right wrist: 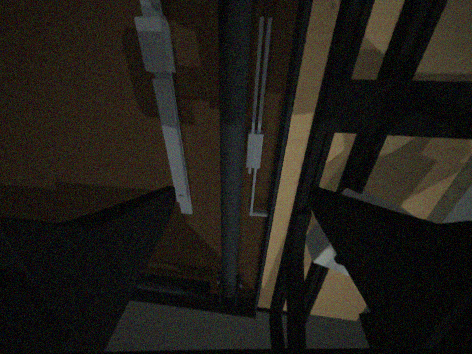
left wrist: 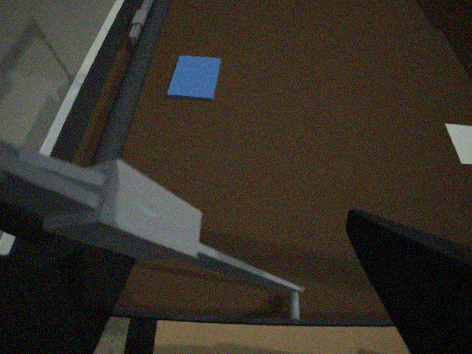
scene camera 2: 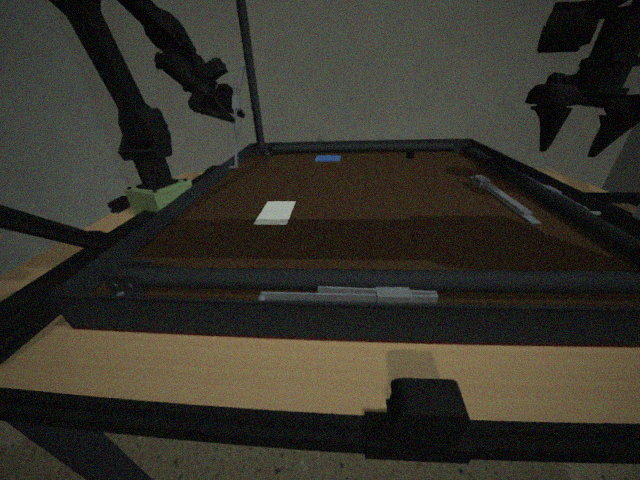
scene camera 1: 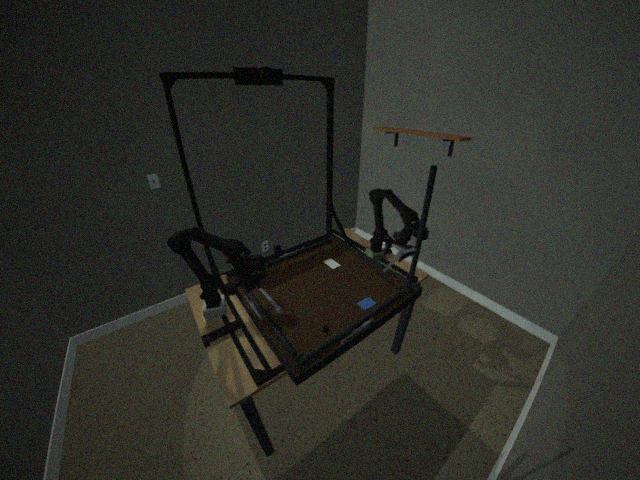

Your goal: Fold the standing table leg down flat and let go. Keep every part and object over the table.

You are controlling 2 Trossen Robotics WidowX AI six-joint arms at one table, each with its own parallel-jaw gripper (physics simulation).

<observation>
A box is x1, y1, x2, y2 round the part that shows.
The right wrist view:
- my right gripper: [0, 186, 471, 353]
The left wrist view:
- my left gripper: [0, 209, 471, 353]
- blue card: [167, 55, 220, 100]
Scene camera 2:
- my left gripper: [181, 57, 244, 122]
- my right gripper: [525, 46, 639, 156]
</observation>
